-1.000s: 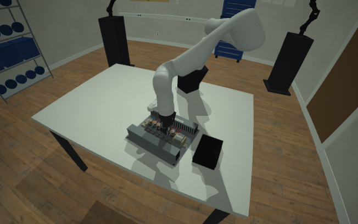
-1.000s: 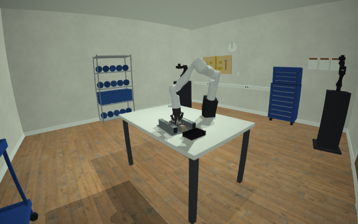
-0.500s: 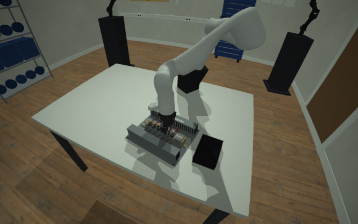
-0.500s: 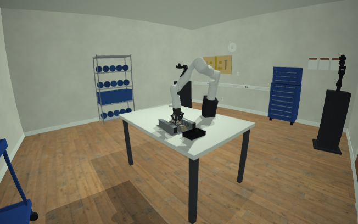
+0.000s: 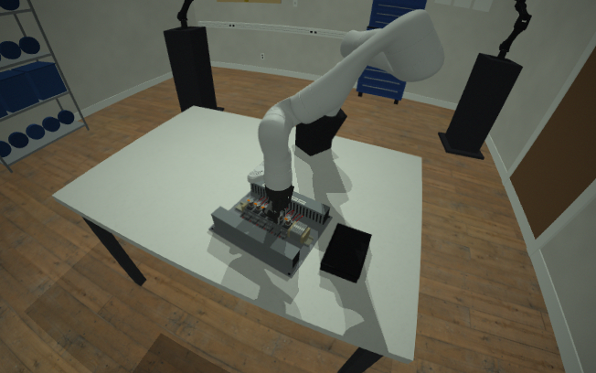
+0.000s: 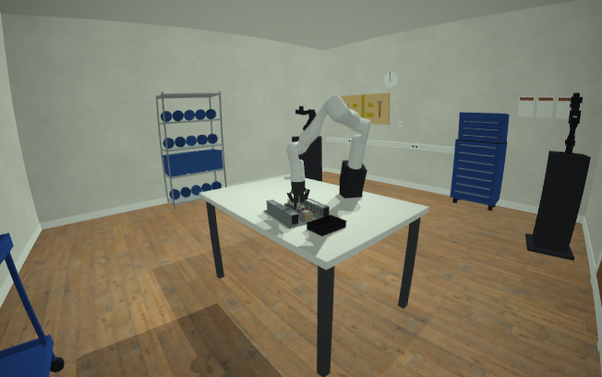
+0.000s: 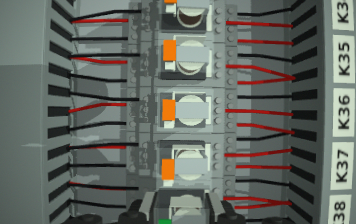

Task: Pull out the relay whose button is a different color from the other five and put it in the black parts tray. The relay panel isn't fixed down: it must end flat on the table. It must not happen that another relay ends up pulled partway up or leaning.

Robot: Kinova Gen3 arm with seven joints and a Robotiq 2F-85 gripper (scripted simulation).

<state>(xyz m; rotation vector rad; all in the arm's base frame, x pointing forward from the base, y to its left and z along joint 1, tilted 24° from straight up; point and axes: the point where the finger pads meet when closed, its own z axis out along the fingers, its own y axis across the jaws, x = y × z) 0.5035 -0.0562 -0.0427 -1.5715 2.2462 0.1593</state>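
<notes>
The relay lies 10 mm below my hand. Round my hand: grey relay panel: 30 mm to the right, 30 mm below, 10 mm behind; black parts tray: 220 mm to the left, 50 mm ahead, 40 mm below.
</notes>
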